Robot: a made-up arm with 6 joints.
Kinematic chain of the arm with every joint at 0, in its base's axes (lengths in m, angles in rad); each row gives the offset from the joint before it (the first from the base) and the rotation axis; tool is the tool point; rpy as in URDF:
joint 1: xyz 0 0 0.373 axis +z
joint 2: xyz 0 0 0 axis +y
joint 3: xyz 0.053 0 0.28 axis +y
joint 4: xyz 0.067 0 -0.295 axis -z
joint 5: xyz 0 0 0 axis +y
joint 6: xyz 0.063 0 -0.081 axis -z
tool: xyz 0 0 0 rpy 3.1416 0 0
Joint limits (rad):
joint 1: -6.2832..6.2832
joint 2: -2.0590..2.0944
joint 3: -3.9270..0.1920
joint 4: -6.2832..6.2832
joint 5: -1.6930..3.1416
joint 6: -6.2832..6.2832
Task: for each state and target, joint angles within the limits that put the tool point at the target. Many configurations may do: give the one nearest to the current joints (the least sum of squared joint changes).
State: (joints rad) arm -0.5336 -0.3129 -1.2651 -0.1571 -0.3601 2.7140
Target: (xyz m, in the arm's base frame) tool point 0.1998 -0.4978 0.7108
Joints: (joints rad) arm -1.1964 0.3942 -1.8568 -0.0536 -0.1331 2.7140
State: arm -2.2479 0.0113 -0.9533 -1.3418 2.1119 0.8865
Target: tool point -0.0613 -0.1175 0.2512
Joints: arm -1.5611 0.5168 -0.3108 -0.7750 1.7152 0.8865
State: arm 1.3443 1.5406 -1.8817 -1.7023 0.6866 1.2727
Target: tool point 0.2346 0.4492 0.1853
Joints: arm 1.1050 0.9212 -1.4263 -1.6878 0.7380 1.2727
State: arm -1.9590 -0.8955 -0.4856 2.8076 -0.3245 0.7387
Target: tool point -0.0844 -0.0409 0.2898
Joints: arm -2.3323 -0.1506 -0.0223 2.5950 -0.0028 0.7387
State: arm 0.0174 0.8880 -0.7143 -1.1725 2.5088 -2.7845
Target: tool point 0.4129 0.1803 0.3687
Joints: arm 0.6374 0.6944 -1.3781 -1.4304 2.3558 -2.7845
